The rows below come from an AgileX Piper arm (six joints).
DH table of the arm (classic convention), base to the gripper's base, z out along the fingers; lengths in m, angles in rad. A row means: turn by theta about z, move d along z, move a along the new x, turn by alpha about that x. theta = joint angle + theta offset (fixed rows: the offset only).
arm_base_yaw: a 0; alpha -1.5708; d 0.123; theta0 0
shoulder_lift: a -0.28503; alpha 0; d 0; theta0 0.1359
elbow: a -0.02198; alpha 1.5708; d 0; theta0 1.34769
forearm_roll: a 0; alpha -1.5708; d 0.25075; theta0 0
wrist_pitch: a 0; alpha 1.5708; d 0; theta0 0
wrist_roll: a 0; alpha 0; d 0.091; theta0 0
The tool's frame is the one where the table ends.
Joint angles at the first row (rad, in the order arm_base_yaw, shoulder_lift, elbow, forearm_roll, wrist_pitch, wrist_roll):
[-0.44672 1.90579 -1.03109 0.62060 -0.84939 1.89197]
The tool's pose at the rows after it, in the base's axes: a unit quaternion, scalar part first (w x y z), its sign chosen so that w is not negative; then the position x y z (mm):
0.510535 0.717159 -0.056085 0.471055 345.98 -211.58 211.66
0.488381 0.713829 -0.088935 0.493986 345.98 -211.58 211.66
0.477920 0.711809 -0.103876 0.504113 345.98 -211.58 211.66
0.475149 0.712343 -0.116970 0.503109 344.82 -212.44 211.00
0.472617 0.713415 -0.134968 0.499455 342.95 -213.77 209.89
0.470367 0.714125 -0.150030 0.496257 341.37 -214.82 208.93
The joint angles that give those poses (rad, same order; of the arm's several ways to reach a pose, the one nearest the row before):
[-0.45053 1.90579 -1.03108 0.62059 -0.85161 1.97096]
[-0.45053 1.90579 -1.03108 0.62058 -0.85161 2.06277]
[-0.45053 1.90579 -1.03108 0.62058 -0.85161 2.10469]
[-0.45051 1.90577 -1.03107 0.64391 -0.85161 2.10969]
[-0.45053 1.90580 -1.03108 0.68101 -0.85161 2.10972]
[-0.45052 1.90580 -1.03111 0.71219 -0.85159 2.10968]

